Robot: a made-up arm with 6 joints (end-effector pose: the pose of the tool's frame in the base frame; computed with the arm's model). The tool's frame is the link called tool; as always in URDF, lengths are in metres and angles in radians. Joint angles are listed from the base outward.
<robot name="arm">
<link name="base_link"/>
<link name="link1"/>
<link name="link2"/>
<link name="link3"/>
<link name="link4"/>
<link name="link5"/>
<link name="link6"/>
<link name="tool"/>
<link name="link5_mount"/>
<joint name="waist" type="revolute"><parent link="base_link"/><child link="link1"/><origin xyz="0 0 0.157" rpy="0 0 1.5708"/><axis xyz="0 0 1"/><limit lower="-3.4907" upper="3.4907" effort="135" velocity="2.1"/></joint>
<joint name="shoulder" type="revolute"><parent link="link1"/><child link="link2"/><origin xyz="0 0 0" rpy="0 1.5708 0"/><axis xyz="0 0 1"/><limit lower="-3.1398" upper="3.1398" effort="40" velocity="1.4"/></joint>
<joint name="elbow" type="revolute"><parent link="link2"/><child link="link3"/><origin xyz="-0.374 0 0" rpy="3.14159 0 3.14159"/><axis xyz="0 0 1"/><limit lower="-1.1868" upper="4.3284" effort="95" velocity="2.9"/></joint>
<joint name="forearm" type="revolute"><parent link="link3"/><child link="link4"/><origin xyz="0 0 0" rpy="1.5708 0 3.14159"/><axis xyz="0 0 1"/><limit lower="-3.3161" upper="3.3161" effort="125" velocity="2.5"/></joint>
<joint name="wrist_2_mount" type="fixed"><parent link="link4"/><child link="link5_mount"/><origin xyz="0 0 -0.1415"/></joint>
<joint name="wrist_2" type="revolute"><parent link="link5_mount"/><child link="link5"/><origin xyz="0 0 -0.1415" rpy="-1.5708 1.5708 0"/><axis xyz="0 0 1"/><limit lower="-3.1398" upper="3.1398" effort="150" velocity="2.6"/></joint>
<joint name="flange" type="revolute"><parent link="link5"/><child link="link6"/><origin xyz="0 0 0.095" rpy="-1.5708 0 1.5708"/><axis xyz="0 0 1"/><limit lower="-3.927" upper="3.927" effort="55" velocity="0.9"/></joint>
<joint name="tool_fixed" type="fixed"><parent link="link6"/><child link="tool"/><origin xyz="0 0 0" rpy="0 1.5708 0"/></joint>
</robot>
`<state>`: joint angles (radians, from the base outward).
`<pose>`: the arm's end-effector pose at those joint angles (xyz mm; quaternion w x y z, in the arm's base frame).
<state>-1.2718 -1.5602 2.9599 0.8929 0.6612 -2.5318</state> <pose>-161.6 322.1 -131.0 0.1065 0.8664 0.0160 -0.4876</pose>
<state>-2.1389 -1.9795 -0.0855 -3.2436 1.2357 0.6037</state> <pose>317.6 321.9 273.6 0.4185 0.3923 -0.8141 -0.0907</pose>
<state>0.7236 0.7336 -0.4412 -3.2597 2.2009 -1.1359</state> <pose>214.8 315.6 178.0 0.3195 0.0623 -0.5205 -0.7894</pose>
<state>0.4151 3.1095 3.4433 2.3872 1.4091 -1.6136</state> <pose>208.2 167.4 -62.6 0.6149 -0.4037 0.0671 0.6741</pose>
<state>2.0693 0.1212 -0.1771 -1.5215 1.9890 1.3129</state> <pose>-133.5 255.0 354.4 0.9952 0.0056 -0.0813 0.0542</pose>
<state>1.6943 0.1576 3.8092 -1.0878 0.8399 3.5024</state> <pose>72.0 -222.2 461.6 0.6800 0.6247 0.1296 -0.3613</pose>
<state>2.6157 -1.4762 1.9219 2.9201 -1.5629 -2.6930</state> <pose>507.7 -401.8 100.3 0.1465 -0.6557 -0.0720 0.7372</pose>
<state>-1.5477 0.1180 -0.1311 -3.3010 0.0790 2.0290</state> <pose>101.2 -319.8 473.2 0.5033 0.5137 -0.3137 -0.6200</pose>
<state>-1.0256 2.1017 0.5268 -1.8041 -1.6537 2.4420</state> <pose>137.5 -184.4 -315.0 0.9244 0.3461 0.0154 0.1595</pose>
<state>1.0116 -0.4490 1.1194 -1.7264 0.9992 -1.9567</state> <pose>-48.5 -49.7 776.7 0.7477 -0.5727 -0.1216 -0.3133</pose>
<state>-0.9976 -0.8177 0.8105 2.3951 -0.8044 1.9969</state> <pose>-133.1 334.8 691.6 0.3646 0.0871 -0.7933 0.4797</pose>
